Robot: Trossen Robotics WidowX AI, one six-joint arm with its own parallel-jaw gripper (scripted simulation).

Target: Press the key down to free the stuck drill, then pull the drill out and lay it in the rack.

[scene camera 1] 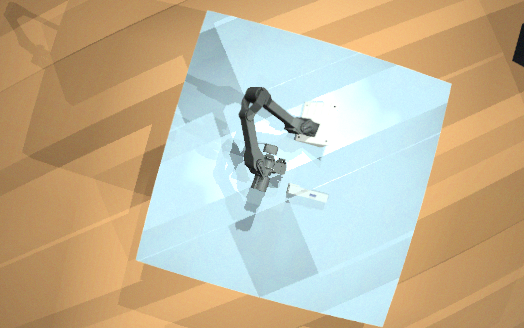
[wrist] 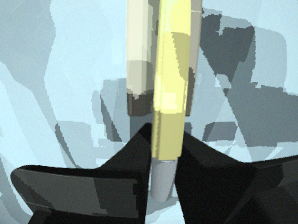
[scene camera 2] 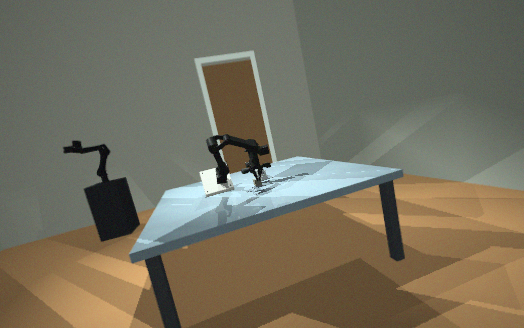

Note:
The gripper (wrist: 157, 128) holds a drill.

